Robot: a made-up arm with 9 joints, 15 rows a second.
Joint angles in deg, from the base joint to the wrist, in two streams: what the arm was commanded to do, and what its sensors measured. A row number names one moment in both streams.
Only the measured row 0 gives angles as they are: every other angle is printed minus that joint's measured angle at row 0.
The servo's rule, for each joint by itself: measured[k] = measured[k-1] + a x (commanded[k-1-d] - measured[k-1]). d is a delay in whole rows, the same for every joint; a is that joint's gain. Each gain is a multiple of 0.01, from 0.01 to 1. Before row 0 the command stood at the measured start. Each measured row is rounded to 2 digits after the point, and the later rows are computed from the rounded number. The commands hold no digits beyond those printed.
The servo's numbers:
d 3
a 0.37 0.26 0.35 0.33 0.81 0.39 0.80 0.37 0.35
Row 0, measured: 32.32, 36.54, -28.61, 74.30, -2.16, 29.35, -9.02, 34.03, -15.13
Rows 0 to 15, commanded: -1.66, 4.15, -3.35, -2.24, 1.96, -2.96, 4.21, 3.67, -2.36; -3.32, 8.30, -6.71, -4.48, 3.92, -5.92, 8.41, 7.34, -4.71; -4.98, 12.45, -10.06, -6.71, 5.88, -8.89, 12.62, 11.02, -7.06; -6.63, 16.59, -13.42, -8.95, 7.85, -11.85, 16.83, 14.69, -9.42; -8.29, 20.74, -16.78, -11.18, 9.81, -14.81, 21.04, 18.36, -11.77; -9.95, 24.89, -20.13, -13.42, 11.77, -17.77, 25.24, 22.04, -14.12; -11.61, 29.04, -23.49, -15.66, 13.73, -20.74, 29.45, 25.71, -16.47; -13.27, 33.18, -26.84, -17.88, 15.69, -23.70, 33.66, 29.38, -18.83; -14.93, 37.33, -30.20, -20.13, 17.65, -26.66, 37.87, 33.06, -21.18; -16.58, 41.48, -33.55, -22.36, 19.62, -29.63, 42.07, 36.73, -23.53; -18.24, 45.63, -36.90, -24.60, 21.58, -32.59, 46.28, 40.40, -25.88; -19.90, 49.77, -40.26, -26.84, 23.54, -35.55, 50.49, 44.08, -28.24; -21.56, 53.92, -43.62, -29.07, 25.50, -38.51, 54.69, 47.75, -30.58; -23.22, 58.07, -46.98, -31.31, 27.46, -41.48, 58.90, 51.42, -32.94; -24.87, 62.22, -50.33, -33.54, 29.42, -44.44, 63.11, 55.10, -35.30; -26.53, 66.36, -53.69, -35.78, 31.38, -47.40, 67.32, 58.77, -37.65
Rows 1 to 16, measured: 0.00, 0.00, 0.00, 0.00, 0.00, 0.00, 0.00, 0.00, 0.00; 0.00, 0.00, 0.00, 0.00, 0.00, 0.00, 0.00, 0.00, 0.00; 0.00, 0.00, 0.00, 0.00, 0.00, 0.00, 0.00, 0.00, 0.00; -0.61, 1.08, -1.17, -0.74, 1.59, -1.15, 3.37, 1.36, -0.83; -1.61, 2.96, -3.11, -1.97, 3.48, -3.01, 7.40, 3.57, -2.19; -2.86, 5.43, -5.54, -3.53, 5.42, -5.30, 11.58, 6.33, -3.89; -4.25, 8.33, -8.30, -5.32, 7.39, -7.85, 15.78, 9.42, -5.83; -5.74, 11.56, -11.27, -7.25, 9.35, -10.56, 19.99, 12.73, -7.91; -7.30, 15.03, -14.37, -9.29, 11.31, -13.37, 24.19, 16.17, -10.08; -8.89, 18.67, -17.56, -11.39, 13.27, -16.24, 28.40, 19.70, -12.32; -10.51, 22.44, -20.81, -13.53, 15.23, -19.15, 32.61, 23.28, -14.60; -12.15, 26.31, -24.10, -15.71, 17.19, -22.08, 36.82, 26.90, -16.90; -13.79, 30.25, -27.41, -17.90, 19.16, -25.02, 41.02, 30.54, -19.22; -15.44, 34.25, -30.73, -20.11, 21.12, -27.97, 45.23, 34.19, -21.55; -17.09, 38.29, -34.07, -22.33, 23.08, -30.93, 49.44, 37.85, -23.89; -18.74, 42.35, -37.41, -24.55, 25.04, -33.89, 53.64, 41.51, -26.23
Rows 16 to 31, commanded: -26.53, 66.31, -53.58, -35.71, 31.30, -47.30, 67.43, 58.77, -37.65; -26.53, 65.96, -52.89, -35.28, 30.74, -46.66, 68.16, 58.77, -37.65; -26.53, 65.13, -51.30, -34.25, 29.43, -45.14, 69.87, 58.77, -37.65; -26.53, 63.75, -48.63, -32.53, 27.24, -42.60, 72.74, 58.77, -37.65; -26.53, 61.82, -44.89, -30.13, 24.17, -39.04, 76.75, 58.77, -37.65; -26.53, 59.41, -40.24, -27.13, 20.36, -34.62, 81.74, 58.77, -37.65; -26.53, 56.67, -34.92, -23.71, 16.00, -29.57, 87.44, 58.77, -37.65; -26.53, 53.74, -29.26, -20.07, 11.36, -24.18, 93.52, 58.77, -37.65; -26.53, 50.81, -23.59, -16.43, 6.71, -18.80, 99.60, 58.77, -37.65; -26.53, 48.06, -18.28, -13.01, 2.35, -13.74, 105.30, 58.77, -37.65; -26.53, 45.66, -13.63, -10.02, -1.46, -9.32, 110.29, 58.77, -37.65; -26.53, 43.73, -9.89, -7.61, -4.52, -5.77, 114.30, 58.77, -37.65; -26.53, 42.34, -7.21, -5.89, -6.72, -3.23, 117.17, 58.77, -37.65; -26.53, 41.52, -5.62, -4.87, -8.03, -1.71, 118.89, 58.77, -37.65; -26.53, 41.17, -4.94, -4.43, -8.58, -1.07, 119.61, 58.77, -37.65; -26.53, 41.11, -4.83, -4.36, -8.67, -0.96, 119.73, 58.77, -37.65
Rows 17 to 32, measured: -20.40, 46.44, -40.76, -26.78, 27.00, -36.85, 57.85, 45.18, -28.58; -22.05, 50.54, -44.11, -29.01, 28.96, -39.81, 62.06, 48.85, -30.93; -23.71, 54.65, -47.46, -31.24, 30.92, -42.77, 66.27, 52.52, -33.28; -24.75, 57.68, -49.60, -32.72, 31.23, -44.54, 67.20, 54.83, -34.81; -25.41, 59.83, -50.75, -33.56, 30.83, -45.37, 67.97, 56.29, -35.80; -25.82, 61.21, -50.94, -33.79, 29.70, -45.28, 69.49, 57.21, -36.45; -26.08, 61.87, -50.13, -33.37, 27.71, -44.23, 72.09, 57.79, -36.87; -26.25, 61.86, -48.30, -32.30, 24.84, -42.21, 75.82, 58.15, -37.14; -26.35, 61.22, -45.48, -30.59, 21.21, -39.25, 80.56, 58.38, -37.32; -26.42, 60.04, -41.78, -28.32, 16.99, -35.47, 86.06, 58.52, -37.44; -26.46, 58.40, -37.40, -25.60, 12.43, -31.07, 92.03, 58.61, -37.51; -26.49, 56.43, -32.57, -22.57, 7.80, -26.28, 98.09, 58.67, -37.56; -26.50, 54.25, -27.57, -19.42, 3.39, -21.39, 103.86, 58.71, -37.59; -26.51, 52.02, -22.69, -16.32, -0.54, -16.68, 109.00, 58.73, -37.61; -26.52, 49.86, -18.21, -13.45, -3.76, -12.43, 113.24, 58.74, -37.62; -26.52, 47.90, -14.36, -10.96, -6.16, -8.84, 116.38, 58.75, -37.63
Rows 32 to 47, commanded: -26.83, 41.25, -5.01, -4.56, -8.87, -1.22, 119.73, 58.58, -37.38; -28.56, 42.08, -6.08, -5.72, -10.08, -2.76, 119.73, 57.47, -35.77; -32.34, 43.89, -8.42, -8.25, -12.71, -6.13, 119.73, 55.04, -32.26; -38.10, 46.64, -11.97, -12.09, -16.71, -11.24, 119.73, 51.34, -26.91; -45.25, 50.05, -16.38, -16.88, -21.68, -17.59, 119.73, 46.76, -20.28; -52.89, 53.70, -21.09, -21.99, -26.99, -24.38, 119.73, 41.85, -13.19; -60.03, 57.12, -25.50, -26.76, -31.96, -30.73, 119.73, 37.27, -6.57; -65.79, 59.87, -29.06, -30.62, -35.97, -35.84, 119.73, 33.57, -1.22; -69.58, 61.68, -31.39, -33.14, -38.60, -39.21, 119.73, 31.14, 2.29; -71.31, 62.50, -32.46, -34.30, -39.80, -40.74, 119.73, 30.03, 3.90; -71.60, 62.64, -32.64, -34.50, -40.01, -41.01, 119.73, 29.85, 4.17; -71.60, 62.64, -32.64, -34.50, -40.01, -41.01, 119.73, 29.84, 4.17; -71.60, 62.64, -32.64, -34.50, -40.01, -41.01, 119.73, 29.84, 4.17; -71.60, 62.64, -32.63, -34.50, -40.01, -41.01, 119.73, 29.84, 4.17; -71.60, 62.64, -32.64, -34.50, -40.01, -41.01, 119.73, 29.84, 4.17; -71.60, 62.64, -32.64, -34.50, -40.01, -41.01, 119.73, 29.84, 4.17
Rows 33 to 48, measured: -26.52, 46.24, -11.30, -8.95, -7.67, -6.06, 118.39, 58.76, -37.64; -26.52, 44.92, -9.07, -7.46, -8.41, -4.11, 119.37, 58.76, -37.64; -26.52, 43.93, -7.59, -6.44, -8.62, -2.88, 119.66, 58.76, -37.64; -26.63, 43.23, -6.69, -5.82, -8.82, -2.23, 119.72, 58.69, -37.55; -27.34, 42.93, -6.48, -5.79, -9.84, -2.44, 119.73, 58.24, -36.93; -29.19, 43.18, -7.16, -6.60, -12.16, -3.88, 119.73, 57.06, -35.30; -32.49, 44.08, -8.84, -8.41, -15.85, -6.75, 119.73, 54.94, -32.36; -37.21, 45.63, -11.48, -11.21, -20.57, -10.98, 119.73, 51.91, -28.13; -43.01, 47.73, -14.84, -14.77, -25.77, -16.21, 119.73, 48.19, -22.90; -49.31, 50.17, -18.57, -18.73, -30.78, -21.87, 119.73, 44.15, -17.18; -55.41, 52.69, -22.24, -22.65, -34.98, -27.32, 119.73, 40.24, -11.59; -60.65, 55.03, -25.44, -26.11, -37.91, -31.96, 119.73, 36.87, -6.73; -64.59, 56.97, -27.90, -28.81, -39.44, -35.38, 119.73, 34.34, -3.01; -67.18, 58.44, -29.56, -30.69, -39.90, -37.58, 119.73, 32.68, -0.50; -68.82, 59.53, -30.64, -31.95, -39.99, -38.92, 119.73, 31.63, 1.13; -69.85, 60.34, -31.34, -32.79, -40.01, -39.74, 119.73, 30.97, 2.19
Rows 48 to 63, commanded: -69.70, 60.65, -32.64, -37.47, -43.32, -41.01, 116.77, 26.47, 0.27; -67.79, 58.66, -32.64, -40.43, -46.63, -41.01, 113.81, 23.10, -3.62; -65.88, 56.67, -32.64, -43.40, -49.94, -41.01, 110.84, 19.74, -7.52; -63.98, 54.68, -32.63, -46.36, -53.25, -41.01, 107.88, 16.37, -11.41; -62.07, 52.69, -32.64, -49.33, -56.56, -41.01, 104.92, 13.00, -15.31; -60.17, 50.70, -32.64, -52.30, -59.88, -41.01, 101.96, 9.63, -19.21; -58.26, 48.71, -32.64, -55.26, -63.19, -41.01, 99.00, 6.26, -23.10; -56.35, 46.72, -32.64, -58.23, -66.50, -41.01, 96.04, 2.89, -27.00; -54.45, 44.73, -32.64, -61.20, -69.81, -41.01, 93.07, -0.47, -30.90; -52.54, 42.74, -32.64, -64.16, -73.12, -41.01, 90.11, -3.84, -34.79; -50.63, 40.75, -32.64, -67.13, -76.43, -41.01, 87.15, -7.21, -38.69; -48.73, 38.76, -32.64, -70.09, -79.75, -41.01, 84.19, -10.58, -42.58; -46.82, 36.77, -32.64, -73.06, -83.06, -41.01, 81.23, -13.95, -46.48; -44.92, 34.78, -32.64, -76.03, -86.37, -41.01, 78.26, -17.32, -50.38; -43.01, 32.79, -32.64, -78.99, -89.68, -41.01, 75.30, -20.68, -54.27; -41.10, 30.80, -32.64, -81.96, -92.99, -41.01, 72.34, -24.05, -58.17
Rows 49 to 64, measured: -70.50, 60.94, -31.79, -33.35, -40.01, -40.24, 119.73, 30.55, 2.88; -70.91, 61.38, -32.09, -33.73, -40.01, -40.54, 119.73, 30.29, 3.33; -71.17, 61.71, -32.28, -33.98, -40.01, -40.72, 119.73, 30.12, 3.62; -70.63, 61.43, -32.41, -35.13, -42.69, -40.83, 117.36, 28.77, 2.45; -69.58, 60.71, -32.49, -36.88, -45.88, -40.90, 114.52, 26.67, 0.33; -68.21, 59.66, -32.54, -39.03, -49.17, -40.94, 111.58, 24.11, -2.42; -66.64, 58.37, -32.57, -41.45, -52.47, -40.97, 108.62, 21.25, -5.57; -64.95, 56.89, -32.59, -44.05, -55.78, -40.99, 105.66, 18.20, -8.98; -63.18, 55.28, -32.61, -46.77, -59.10, -41.00, 102.70, 15.03, -12.56; -61.36, 53.57, -32.62, -49.57, -62.41, -41.00, 99.74, 11.79, -16.25; -59.51, 51.79, -32.63, -52.43, -65.72, -41.00, 96.78, 8.50, -20.01; -57.64, 49.95, -32.63, -55.32, -69.03, -41.00, 93.81, 5.18, -23.82; -55.75, 48.08, -32.63, -58.24, -72.34, -41.00, 90.85, 1.84, -27.66; -53.86, 46.17, -32.63, -61.17, -75.65, -41.00, 87.89, -1.51, -31.52; -51.96, 44.24, -32.63, -64.11, -78.97, -41.00, 84.93, -4.87, -35.39; -50.06, 42.30, -32.63, -67.06, -82.28, -41.00, 81.97, -8.23, -39.27
